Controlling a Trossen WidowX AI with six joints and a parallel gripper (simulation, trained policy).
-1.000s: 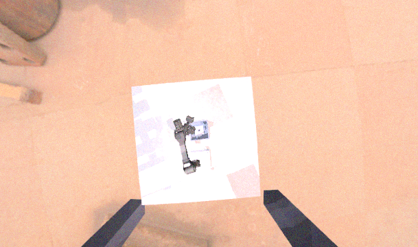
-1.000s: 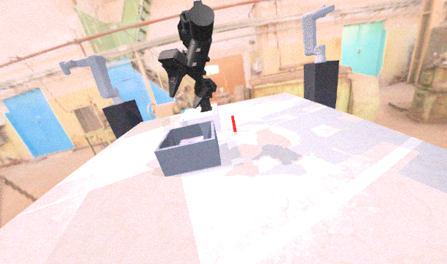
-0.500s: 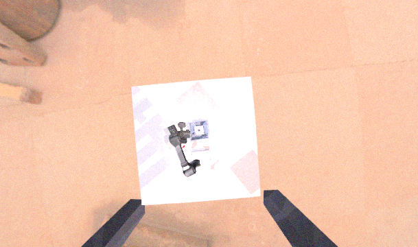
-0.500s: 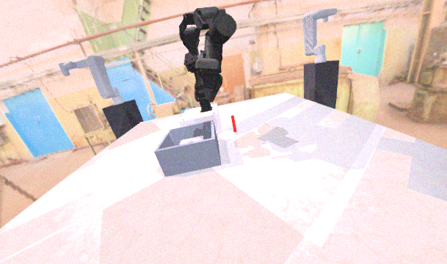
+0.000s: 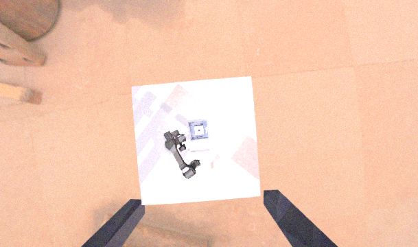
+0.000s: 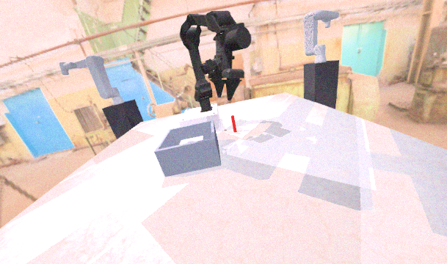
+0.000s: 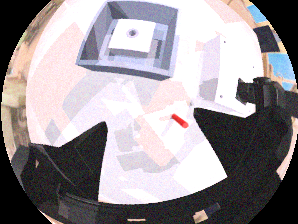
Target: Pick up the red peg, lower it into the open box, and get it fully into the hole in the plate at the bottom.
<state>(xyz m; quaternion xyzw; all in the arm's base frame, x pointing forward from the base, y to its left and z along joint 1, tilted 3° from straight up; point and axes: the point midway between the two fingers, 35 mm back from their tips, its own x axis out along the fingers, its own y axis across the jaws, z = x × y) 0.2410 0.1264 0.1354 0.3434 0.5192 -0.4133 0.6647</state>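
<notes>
Now: the red peg 140 mm below my gripper tip, 100 mm behind it and 20 mm to the left of it. From my gripper tip the other things lie so: plate: 150 mm to the right, 130 mm below, 70 mm ahead; grey box: 150 mm to the right, 150 mm below, 70 mm ahead.
</notes>
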